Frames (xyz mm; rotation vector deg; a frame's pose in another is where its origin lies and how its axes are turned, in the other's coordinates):
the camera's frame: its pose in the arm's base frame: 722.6 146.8 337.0 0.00 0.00 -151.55
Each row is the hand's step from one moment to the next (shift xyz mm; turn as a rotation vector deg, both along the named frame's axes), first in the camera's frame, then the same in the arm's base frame.
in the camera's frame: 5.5 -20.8 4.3 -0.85 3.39 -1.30
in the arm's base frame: -14.7 15.7 4.3 2.36 -2.58 -1.30
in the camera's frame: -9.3 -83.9 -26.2 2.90 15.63 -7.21
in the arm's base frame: -31.8 78.2 -26.2 4.90 -15.12 -7.21
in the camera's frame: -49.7 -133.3 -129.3 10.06 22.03 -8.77
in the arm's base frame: -19.8 140.9 -129.3 1.65 -24.16 -8.77
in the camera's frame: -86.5 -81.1 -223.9 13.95 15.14 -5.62
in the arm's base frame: 37.4 112.5 -223.9 -5.05 -19.96 -5.62
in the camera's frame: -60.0 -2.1 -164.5 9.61 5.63 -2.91
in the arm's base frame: 51.8 30.4 -164.5 -5.77 -9.53 -2.91
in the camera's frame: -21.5 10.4 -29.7 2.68 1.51 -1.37
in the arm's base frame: 23.9 1.1 -29.7 -1.64 -2.60 -1.37
